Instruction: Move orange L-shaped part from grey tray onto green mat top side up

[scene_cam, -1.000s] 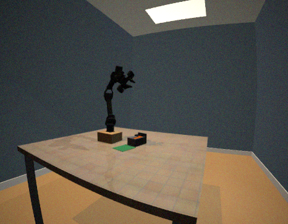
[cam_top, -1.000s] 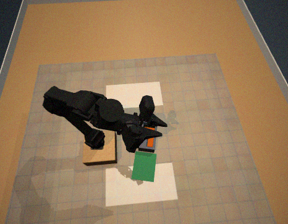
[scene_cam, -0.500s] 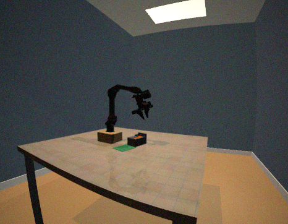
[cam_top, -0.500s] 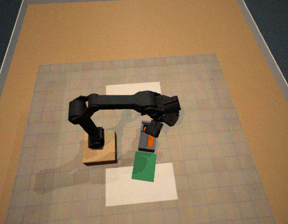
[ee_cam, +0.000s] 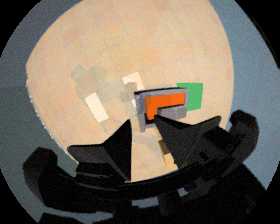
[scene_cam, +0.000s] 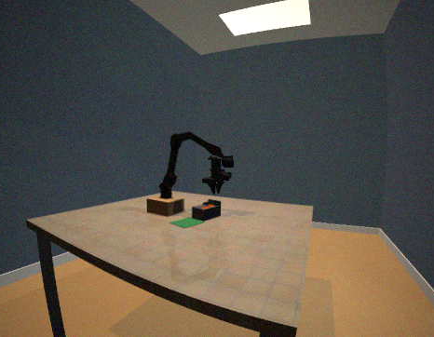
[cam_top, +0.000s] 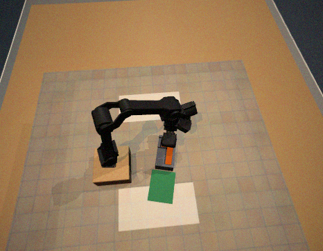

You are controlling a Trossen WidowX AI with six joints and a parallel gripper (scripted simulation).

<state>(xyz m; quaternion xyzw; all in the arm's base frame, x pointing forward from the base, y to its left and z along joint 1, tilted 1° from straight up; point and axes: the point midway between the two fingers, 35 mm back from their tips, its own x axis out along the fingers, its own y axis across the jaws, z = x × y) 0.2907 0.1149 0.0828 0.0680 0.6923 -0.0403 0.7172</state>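
Right now my gripper tip is 80 mm above the orange L-shaped part, 60 mm to the left of it and 20 mm past it. Also, from my gripper tip: green mat (220 mm to the right, 140 mm below, 40 mm behind).
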